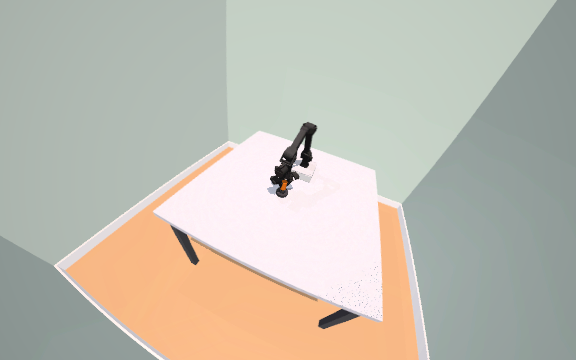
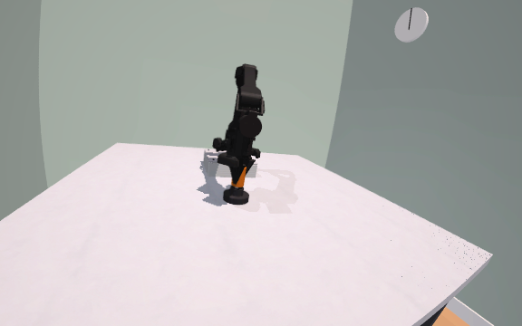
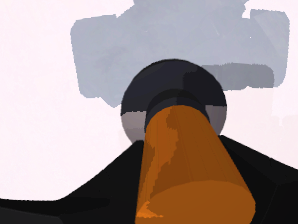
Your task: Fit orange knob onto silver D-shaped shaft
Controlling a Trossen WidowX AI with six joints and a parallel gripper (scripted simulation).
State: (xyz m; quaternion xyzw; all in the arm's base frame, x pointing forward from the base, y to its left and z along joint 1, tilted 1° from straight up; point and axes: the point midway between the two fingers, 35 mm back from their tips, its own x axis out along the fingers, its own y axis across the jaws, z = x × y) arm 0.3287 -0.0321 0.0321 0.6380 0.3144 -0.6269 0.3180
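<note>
My gripper tip is now 30 mm above the dark round pedestal. Round my gripper tip: orange knob: 30 mm above.
</note>
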